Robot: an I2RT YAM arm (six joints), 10 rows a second.
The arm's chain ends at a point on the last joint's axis. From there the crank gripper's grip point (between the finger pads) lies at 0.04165 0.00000 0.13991 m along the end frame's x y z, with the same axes.
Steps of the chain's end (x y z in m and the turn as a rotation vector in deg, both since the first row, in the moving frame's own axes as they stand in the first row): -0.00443 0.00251 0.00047 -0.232 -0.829 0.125; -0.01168 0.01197 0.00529 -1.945 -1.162 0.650; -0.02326 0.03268 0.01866 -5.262 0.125 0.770; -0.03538 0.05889 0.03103 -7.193 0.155 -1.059; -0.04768 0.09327 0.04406 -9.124 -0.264 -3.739; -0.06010 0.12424 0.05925 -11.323 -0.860 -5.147; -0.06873 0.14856 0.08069 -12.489 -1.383 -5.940
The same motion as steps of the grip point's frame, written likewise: -0.00646 0.00317 0.00106 -0.232 -0.829 0.125; -0.01455 0.01719 0.00602 -1.945 -1.162 0.650; -0.02305 0.04607 0.01795 -5.262 0.125 0.770; -0.03485 0.07563 0.02986 -7.193 0.155 -1.059; -0.04769 0.11277 0.04270 -9.124 -0.264 -3.739; -0.06112 0.14812 0.05750 -11.323 -0.860 -5.147; -0.07074 0.17477 0.07881 -12.489 -1.383 -5.940
